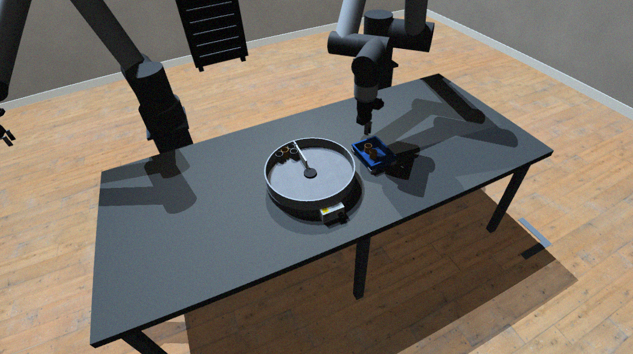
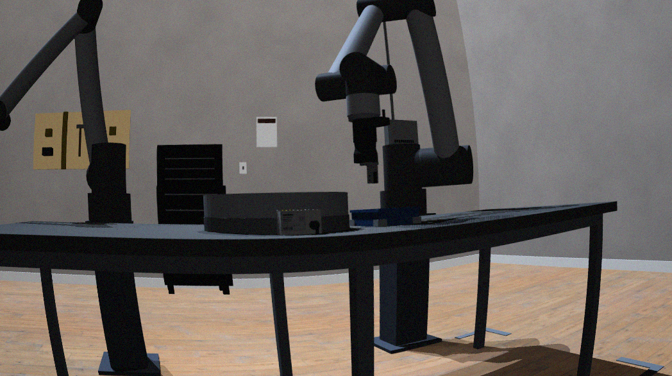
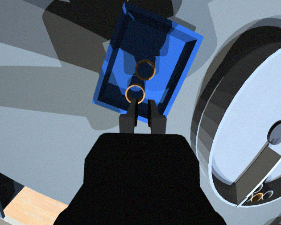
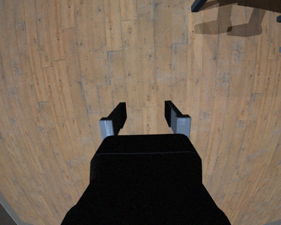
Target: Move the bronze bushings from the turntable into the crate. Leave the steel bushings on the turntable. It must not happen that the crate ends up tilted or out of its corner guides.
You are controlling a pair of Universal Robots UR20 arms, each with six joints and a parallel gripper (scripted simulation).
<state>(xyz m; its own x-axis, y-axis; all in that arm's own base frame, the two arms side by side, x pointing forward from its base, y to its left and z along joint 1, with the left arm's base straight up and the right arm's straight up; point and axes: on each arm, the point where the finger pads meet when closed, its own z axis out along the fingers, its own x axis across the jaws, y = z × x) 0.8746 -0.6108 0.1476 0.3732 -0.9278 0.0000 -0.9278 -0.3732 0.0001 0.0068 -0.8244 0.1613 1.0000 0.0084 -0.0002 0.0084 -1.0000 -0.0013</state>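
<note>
My left hand is 120 mm above the blue crate, 40 mm short of it and 10 mm to the right of it.
</note>
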